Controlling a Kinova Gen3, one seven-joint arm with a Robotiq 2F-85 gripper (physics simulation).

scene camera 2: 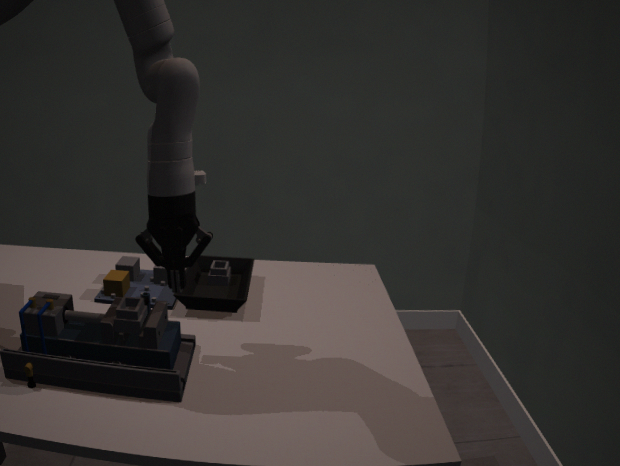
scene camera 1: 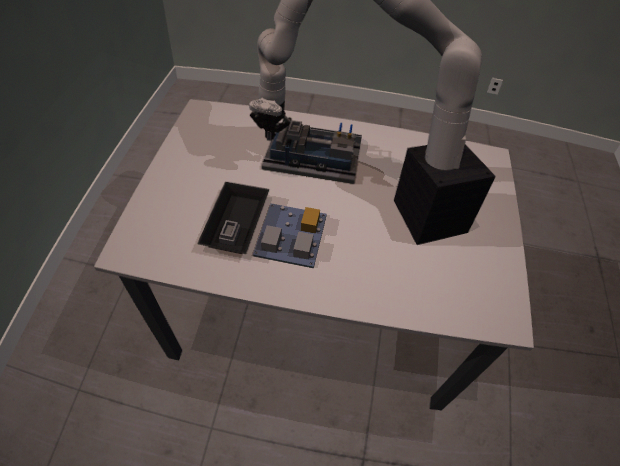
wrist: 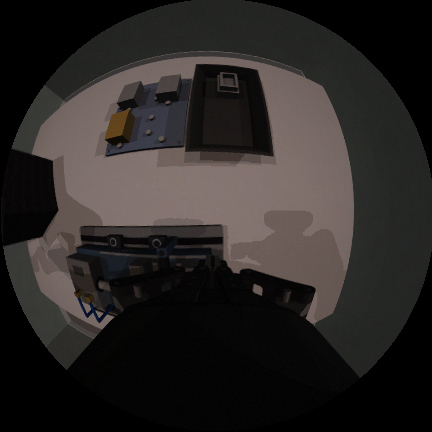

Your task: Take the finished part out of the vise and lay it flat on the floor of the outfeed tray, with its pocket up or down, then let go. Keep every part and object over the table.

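Places are measured from the arm's base along level axes (x ahead, y left, z up), in centimetres.
Pixels of known places: gripper, fingertip midpoint: [scene camera 2: 177, 291] [scene camera 1: 269, 138] [wrist: 212, 263]; arm's base, origin of the base link: [scene camera 1: 441, 160].
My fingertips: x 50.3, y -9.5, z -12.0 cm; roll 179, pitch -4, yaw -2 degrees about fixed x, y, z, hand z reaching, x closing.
Ahead of a thing's pixels: the offset from my fingertips to its top centre. "spot": to the spot under its first point.
The vise @[dy -6.8, dx -12.6, dz -1.1 cm] [scene camera 1: 320, 159] [scene camera 2: 100, 345] [wrist: 120, 256] has a blue body and grey jaws. A grey part with an open pocket on top @[spot: dy -8.4, dx -5.9, dz -1.0 cm] [scene camera 1: 294, 127] [scene camera 2: 131, 311] sits upright between the jaws; my gripper hides it in the wrist view. My gripper [scene camera 1: 269, 136] [scene camera 2: 175, 286] [wrist: 212, 263] is shut and empty, pointing down, above and beside the vise's jaw end, apart from the part. The black outfeed tray [scene camera 1: 257, 215] [scene camera 2: 215, 303] [wrist: 265, 120] holds another grey part @[dy +31.6, dx +3.3, dz -6.3 cm] [scene camera 1: 229, 230] [scene camera 2: 219, 273] [wrist: 228, 82], pocket up, near its far end in the wrist view.
A blue plate @[dy +26.4, dx -13.1, dz -10.2 cm] [scene camera 1: 275, 218] [wrist: 170, 120] with small pegs lies beside the tray. It carries an orange block @[dy +21.9, dx -17.7, dz -6.7 cm] [scene camera 1: 310, 219] [scene camera 2: 116, 283] [wrist: 120, 127] and two grey blocks @[dy +30.9, dx -8.7, dz -6.6 cm] [scene camera 1: 271, 238] @[dy +31.0, dx -17.6, dz -6.6 cm] [scene camera 1: 303, 245]. Blue hoses rise from the vise's other end. The black robot base [scene camera 1: 446, 200] [wrist: 25, 195] stands farther off.
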